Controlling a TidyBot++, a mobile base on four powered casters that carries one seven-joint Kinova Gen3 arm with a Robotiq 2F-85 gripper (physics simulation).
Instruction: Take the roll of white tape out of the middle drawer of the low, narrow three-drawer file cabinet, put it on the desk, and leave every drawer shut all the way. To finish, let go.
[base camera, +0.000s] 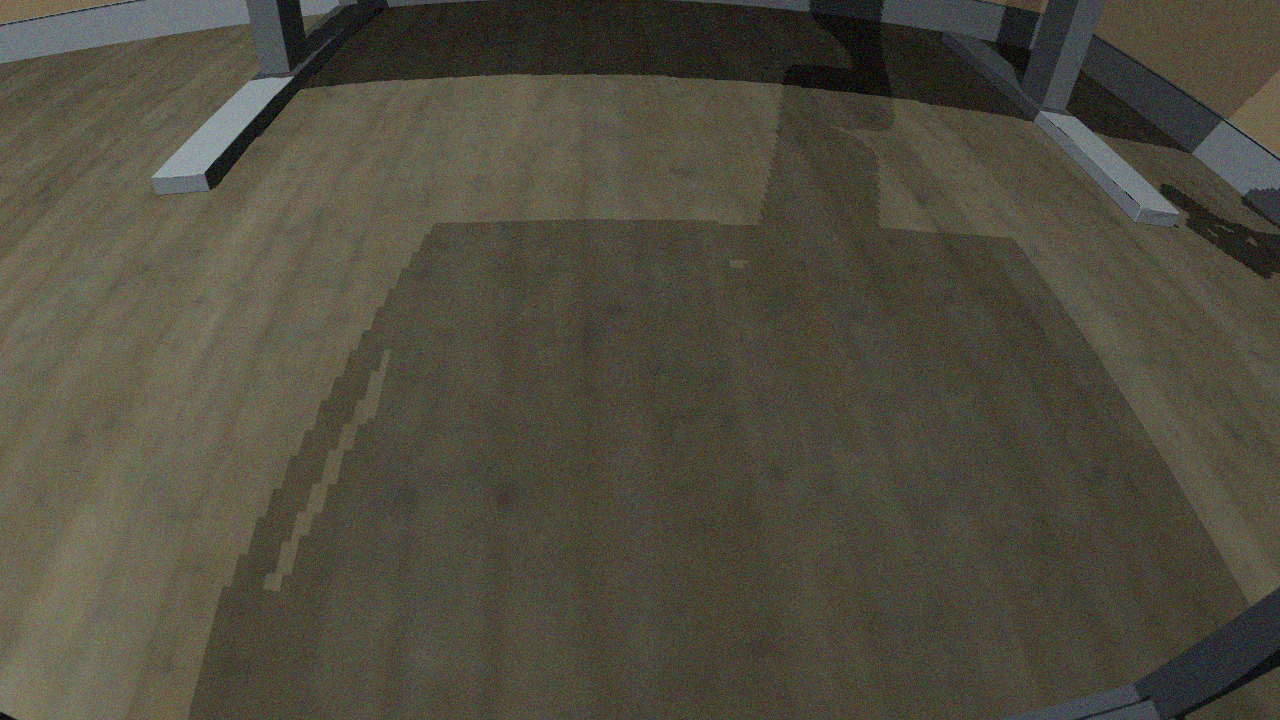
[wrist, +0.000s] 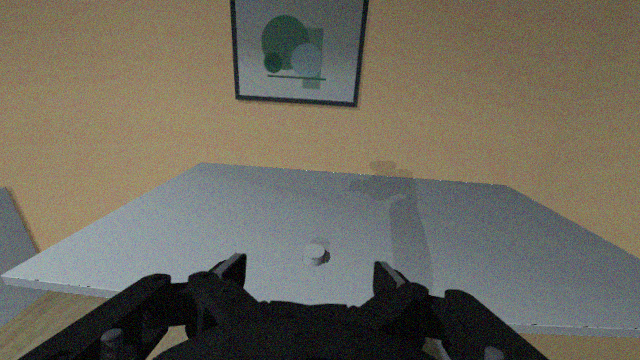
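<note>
There's a framed picture (wrist: 310, 59) here, and a grey desk (wrist: 539, 272) as well. You've also got the gripper (wrist: 310, 272) in view.
</note>
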